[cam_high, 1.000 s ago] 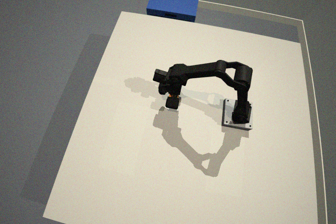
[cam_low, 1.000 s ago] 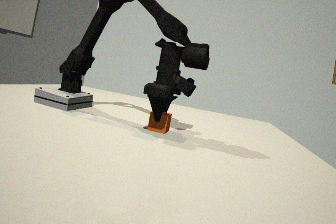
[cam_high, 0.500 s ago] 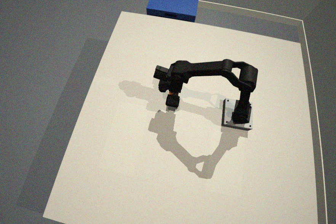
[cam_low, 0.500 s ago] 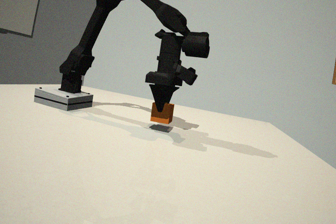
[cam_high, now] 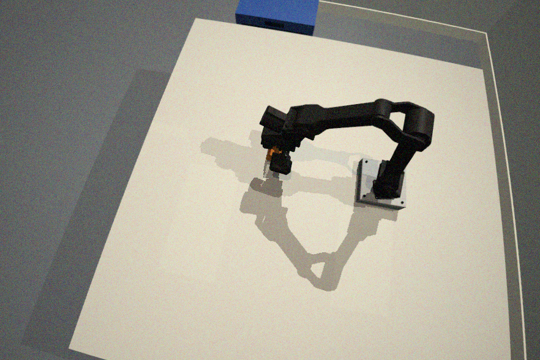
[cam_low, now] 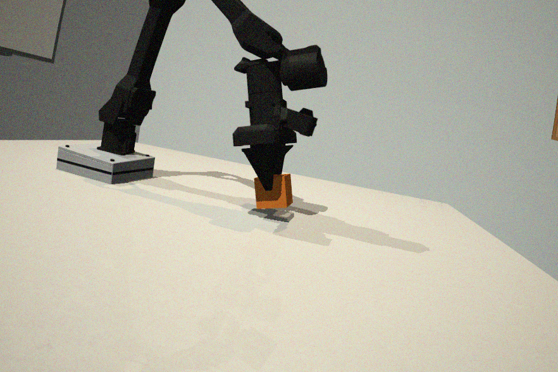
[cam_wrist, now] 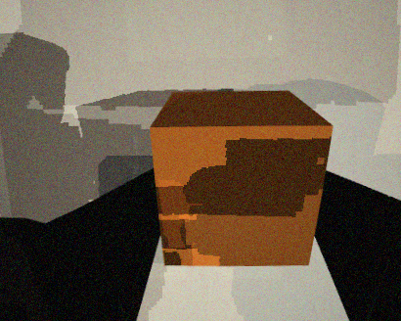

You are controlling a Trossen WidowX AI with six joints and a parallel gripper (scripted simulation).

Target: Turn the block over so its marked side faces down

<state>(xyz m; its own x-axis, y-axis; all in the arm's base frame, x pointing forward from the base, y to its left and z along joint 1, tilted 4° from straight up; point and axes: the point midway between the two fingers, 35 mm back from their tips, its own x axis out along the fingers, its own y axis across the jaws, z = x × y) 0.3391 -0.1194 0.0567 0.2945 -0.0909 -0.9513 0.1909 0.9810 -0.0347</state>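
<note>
My gripper tip is now 10 mm past the block and 10 mm above it.
</note>
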